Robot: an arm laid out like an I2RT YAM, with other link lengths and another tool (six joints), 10 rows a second.
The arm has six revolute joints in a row. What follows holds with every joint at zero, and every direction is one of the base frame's.
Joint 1 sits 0.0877 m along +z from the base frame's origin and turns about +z.
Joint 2 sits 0.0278 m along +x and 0.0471 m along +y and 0.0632 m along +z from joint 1 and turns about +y.
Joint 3 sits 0.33 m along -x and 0.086 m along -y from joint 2 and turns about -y.
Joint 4 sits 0.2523 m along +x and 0.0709 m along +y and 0.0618 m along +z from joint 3 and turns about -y.
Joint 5 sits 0.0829 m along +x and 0.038 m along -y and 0.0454 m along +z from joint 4 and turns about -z.
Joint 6 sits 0.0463 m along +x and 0.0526 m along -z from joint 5 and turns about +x.
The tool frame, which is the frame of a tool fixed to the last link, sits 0.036 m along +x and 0.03 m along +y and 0.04 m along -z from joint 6; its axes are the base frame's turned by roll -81.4, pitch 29.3 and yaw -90 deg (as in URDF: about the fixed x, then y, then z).
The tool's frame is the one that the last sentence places.
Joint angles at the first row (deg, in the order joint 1, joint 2, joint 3, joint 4, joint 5, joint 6):
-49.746, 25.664, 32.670, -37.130, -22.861, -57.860
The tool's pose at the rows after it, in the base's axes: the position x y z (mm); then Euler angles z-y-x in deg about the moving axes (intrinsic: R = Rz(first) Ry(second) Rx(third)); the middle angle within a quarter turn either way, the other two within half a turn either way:
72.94 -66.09 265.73 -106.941 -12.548 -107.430
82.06 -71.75 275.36 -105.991 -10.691 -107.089
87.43 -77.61 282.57 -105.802 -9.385 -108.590
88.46 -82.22 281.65 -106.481 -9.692 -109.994
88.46 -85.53 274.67 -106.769 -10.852 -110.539
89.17 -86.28 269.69 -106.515 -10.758 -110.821
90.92 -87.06 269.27 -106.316 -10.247 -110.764
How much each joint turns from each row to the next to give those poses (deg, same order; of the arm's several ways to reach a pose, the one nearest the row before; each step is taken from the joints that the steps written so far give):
0.004, 1.458, 0.908, 2.713, -1.132, 2.467
-0.001, 3.365, 1.720, 1.392, -1.717, 1.159
0.001, 3.380, 2.091, -0.539, -0.063, 0.293
-0.004, 1.436, 0.243, 0.015, 1.301, -0.461
-0.005, 0.118, -1.485, 1.394, 0.983, -0.965
0.004, 0.165, -0.992, 0.803, -0.130, -0.181
0.002, 0.488, -0.087, 0.463, -0.417, 0.306

